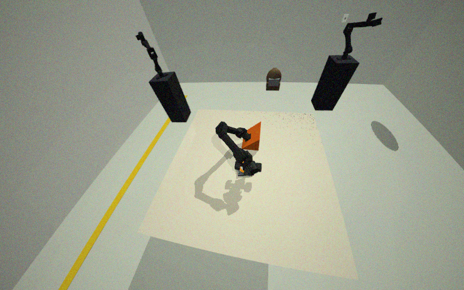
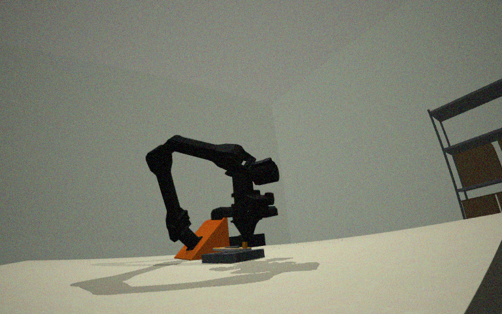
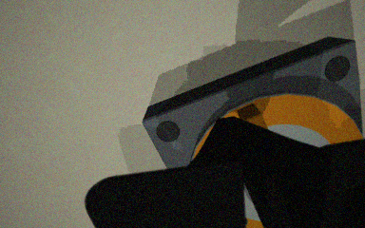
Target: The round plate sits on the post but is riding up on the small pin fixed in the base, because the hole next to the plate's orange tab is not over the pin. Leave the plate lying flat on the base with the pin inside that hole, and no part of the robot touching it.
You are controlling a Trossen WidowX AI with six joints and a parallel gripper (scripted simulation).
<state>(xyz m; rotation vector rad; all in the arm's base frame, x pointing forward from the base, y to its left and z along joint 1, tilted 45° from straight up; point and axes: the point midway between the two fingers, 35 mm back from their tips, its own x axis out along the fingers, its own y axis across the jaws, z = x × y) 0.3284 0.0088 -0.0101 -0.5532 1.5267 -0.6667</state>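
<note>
My gripper tip is now 20 mm to the left of the round plate and 20 mm past it. Also, from my gripper tip: base (50 mm behind, 30 mm to the right, 20 mm below).
</note>
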